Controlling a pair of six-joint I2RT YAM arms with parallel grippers.
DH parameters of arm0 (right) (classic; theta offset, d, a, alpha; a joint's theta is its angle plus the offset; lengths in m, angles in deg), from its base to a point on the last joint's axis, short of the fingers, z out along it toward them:
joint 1: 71.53 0.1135 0.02 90
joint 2: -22.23 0 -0.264 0
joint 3: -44.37 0 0.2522 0
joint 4: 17.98 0 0.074 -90
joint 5: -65.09 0 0 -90
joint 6: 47.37 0.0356 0 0
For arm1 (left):
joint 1: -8.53 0.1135 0.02 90
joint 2: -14.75 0 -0.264 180
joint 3: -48.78 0 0.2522 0
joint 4: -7.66 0 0.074 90
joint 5: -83.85 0 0 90
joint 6: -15.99 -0.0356 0 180
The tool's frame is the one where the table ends.
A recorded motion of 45 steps. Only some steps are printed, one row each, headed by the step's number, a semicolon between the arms.
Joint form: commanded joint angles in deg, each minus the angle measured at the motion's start. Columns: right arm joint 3, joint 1, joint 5, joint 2, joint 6, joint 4; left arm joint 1, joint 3, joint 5, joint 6, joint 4, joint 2.
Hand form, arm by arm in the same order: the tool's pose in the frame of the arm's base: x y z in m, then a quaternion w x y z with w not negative. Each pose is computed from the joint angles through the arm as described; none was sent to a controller.
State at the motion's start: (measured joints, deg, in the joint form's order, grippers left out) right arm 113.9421 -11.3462 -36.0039 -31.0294 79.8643 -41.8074; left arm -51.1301 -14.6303 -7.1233 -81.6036 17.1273 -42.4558
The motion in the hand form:
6: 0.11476 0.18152 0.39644 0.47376 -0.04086 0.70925 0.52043; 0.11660 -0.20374 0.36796 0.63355 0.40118 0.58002 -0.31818
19: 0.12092 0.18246 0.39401 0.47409 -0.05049 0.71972 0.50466; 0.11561 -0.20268 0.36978 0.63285 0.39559 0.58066 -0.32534
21: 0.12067 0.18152 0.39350 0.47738 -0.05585 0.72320 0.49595; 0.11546 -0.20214 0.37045 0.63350 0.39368 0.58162 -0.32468
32: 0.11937 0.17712 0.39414 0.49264 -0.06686 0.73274 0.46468; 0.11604 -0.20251 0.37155 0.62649 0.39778 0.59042 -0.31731
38: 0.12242 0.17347 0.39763 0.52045 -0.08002 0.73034 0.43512; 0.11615 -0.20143 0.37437 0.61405 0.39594 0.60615 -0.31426
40: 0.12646 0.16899 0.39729 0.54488 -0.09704 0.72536 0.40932; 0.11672 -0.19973 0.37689 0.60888 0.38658 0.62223 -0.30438
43: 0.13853 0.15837 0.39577 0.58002 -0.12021 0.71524 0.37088; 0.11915 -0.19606 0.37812 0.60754 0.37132 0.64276 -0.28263
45: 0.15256 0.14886 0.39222 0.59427 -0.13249 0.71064 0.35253; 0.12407 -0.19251 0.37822 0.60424 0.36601 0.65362 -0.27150
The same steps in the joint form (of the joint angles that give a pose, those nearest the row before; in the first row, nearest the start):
6: 0.51 -1.16 3.05 -0.40 7.23 6.85; -0.36 -0.87 -0.35 -0.40 -2.21 0.48
19: 1.12 -2.62 4.34 -1.38 5.82 5.40; -0.43 -0.98 -0.41 0.55 -2.23 0.78
21: 1.24 -2.66 4.09 -1.24 4.81 4.50; -0.43 -1.06 -0.16 0.65 -2.08 0.90
32: 1.98 -2.68 2.16 -0.63 1.63 1.36; -0.41 -2.12 0.21 0.48 0.24 0.61
38: 2.72 -3.67 0.77 -0.60 -2.76 0.75; -0.33 -3.68 0.71 1.53 3.71 0.52
40: 2.29 -5.25 0.72 -0.22 -7.19 1.30; -0.27 -4.90 2.49 2.41 6.35 0.52
43: 1.25 -10.01 3.06 0.25 -13.76 3.00; 0.26 -5.86 5.38 2.98 9.13 0.66
45: 0.30 -15.28 7.43 0.00 -16.95 4.62; 1.78 -6.44 5.38 3.09 10.80 0.57

